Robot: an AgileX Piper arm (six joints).
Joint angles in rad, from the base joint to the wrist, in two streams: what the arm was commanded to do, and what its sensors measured. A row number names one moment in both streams.
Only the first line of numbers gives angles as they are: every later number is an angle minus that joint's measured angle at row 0.
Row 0, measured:
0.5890 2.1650 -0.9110 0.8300 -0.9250 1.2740
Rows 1 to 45, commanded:
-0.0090 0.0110 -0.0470 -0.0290 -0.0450 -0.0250
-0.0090 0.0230 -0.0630 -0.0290 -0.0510 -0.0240
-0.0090 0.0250 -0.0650 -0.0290 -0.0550 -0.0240
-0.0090 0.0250 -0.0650 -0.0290 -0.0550 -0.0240
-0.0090 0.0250 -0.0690 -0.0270 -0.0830 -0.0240
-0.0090 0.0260 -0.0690 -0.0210 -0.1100 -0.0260
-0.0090 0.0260 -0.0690 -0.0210 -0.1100 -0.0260
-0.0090 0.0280 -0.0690 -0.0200 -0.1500 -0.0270
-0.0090 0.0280 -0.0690 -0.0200 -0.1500 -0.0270
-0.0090 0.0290 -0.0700 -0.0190 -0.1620 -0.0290
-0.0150 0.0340 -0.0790 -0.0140 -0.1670 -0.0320
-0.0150 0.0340 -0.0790 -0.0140 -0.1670 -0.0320
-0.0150 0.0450 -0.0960 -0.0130 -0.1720 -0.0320
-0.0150 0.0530 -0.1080 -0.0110 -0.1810 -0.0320
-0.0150 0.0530 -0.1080 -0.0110 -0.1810 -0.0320
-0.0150 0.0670 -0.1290 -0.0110 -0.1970 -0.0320
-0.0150 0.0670 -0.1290 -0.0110 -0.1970 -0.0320
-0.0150 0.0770 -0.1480 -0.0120 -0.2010 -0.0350
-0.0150 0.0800 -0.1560 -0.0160 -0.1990 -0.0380
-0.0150 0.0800 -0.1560 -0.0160 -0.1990 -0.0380
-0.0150 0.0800 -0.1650 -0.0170 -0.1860 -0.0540
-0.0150 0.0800 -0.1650 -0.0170 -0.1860 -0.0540
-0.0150 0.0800 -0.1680 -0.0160 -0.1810 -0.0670
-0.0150 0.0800 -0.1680 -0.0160 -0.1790 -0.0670
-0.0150 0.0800 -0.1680 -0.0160 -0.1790 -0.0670
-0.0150 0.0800 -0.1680 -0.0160 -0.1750 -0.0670
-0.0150 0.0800 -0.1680 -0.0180 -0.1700 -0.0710
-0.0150 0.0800 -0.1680 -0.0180 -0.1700 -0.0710
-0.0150 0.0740 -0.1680 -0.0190 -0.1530 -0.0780
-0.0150 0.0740 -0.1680 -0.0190 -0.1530 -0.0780
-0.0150 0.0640 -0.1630 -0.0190 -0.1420 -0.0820
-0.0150 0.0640 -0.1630 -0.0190 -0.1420 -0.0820
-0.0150 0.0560 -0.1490 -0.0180 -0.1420 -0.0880
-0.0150 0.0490 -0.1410 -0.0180 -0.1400 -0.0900
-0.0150 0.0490 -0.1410 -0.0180 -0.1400 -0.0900
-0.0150 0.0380 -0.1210 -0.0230 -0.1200 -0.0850
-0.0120 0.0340 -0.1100 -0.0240 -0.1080 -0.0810
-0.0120 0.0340 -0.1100 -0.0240 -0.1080 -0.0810
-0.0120 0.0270 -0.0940 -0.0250 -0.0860 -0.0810
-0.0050 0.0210 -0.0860 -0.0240 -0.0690 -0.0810
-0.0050 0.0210 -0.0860 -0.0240 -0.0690 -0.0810
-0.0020 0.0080 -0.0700 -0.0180 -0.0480 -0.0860
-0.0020 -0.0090 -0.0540 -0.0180 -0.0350 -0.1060
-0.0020 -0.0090 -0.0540 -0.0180 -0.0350 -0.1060
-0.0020 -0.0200 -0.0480 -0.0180 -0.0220 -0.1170
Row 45, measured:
0.0090 0.0240 -0.0470 0.0570 0.0010 -0.0770
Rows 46 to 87, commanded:
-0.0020 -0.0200 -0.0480 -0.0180 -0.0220 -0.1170
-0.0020 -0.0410 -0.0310 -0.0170 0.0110 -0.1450
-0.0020 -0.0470 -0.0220 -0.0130 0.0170 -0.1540
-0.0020 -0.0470 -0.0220 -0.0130 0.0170 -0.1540
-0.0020 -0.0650 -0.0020 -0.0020 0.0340 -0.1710
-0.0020 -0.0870 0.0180 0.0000 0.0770 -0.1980
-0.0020 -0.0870 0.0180 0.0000 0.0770 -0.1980
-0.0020 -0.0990 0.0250 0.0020 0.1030 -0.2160
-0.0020 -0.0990 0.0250 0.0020 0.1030 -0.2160
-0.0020 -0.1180 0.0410 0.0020 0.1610 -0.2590
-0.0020 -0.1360 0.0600 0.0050 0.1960 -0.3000
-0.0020 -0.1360 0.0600 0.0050 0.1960 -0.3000
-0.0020 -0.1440 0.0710 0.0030 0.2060 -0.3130
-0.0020 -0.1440 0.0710 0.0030 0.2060 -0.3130
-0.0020 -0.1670 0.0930 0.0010 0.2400 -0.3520
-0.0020 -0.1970 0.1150 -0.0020 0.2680 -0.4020
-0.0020 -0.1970 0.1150 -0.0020 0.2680 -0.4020
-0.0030 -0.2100 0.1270 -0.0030 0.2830 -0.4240
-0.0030 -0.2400 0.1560 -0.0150 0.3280 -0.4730
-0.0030 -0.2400 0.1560 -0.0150 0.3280 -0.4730
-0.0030 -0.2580 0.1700 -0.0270 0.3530 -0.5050
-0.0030 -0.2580 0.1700 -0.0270 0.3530 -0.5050
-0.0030 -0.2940 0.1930 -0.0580 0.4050 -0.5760
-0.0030 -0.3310 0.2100 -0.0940 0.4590 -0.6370
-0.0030 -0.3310 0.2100 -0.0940 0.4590 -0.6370
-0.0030 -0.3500 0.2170 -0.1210 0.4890 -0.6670
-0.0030 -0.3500 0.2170 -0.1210 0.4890 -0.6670
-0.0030 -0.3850 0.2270 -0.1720 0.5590 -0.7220
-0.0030 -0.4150 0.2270 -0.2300 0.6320 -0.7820
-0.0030 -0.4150 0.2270 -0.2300 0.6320 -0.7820
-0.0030 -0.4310 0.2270 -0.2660 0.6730 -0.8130
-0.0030 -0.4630 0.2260 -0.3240 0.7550 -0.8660
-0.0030 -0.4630 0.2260 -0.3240 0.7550 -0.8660
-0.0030 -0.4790 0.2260 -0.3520 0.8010 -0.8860
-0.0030 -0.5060 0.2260 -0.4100 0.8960 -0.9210
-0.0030 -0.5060 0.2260 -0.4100 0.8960 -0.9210
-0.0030 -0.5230 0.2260 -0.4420 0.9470 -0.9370
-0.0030 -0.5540 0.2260 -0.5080 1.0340 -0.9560
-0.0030 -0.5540 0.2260 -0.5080 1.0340 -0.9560
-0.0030 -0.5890 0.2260 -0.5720 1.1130 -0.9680
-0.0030 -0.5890 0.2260 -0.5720 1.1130 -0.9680
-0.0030 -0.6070 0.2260 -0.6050 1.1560 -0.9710
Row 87, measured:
0.0000 -0.5580 0.2240 -0.5010 1.0310 -0.9370
